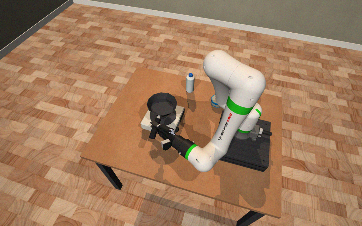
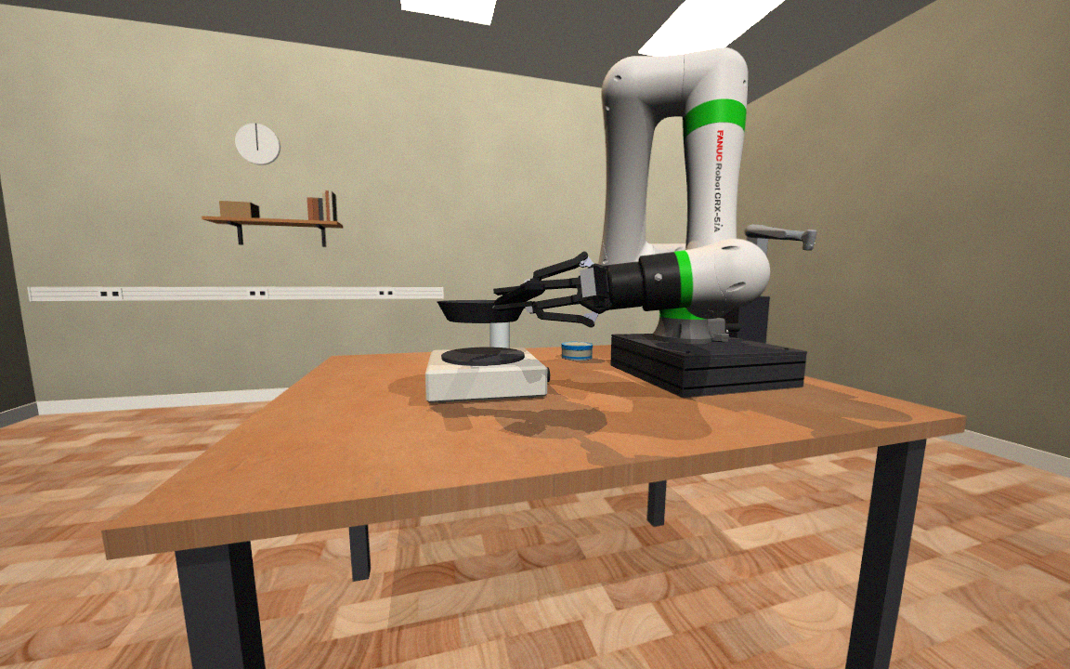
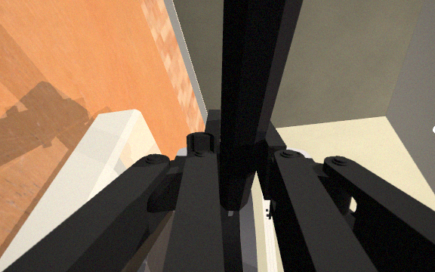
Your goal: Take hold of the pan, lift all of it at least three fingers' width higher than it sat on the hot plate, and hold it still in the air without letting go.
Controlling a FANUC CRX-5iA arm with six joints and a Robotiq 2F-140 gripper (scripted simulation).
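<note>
Right now my hand is 13 cm to the left of the black pan, 3 cm short of it and 3 cm above it. The rest, counted from my hand: white hot plate: 18 cm to the right, 17 cm below, 2 cm ahead; white roll: 48 cm to the right, 29 cm behind, 19 cm below.
</note>
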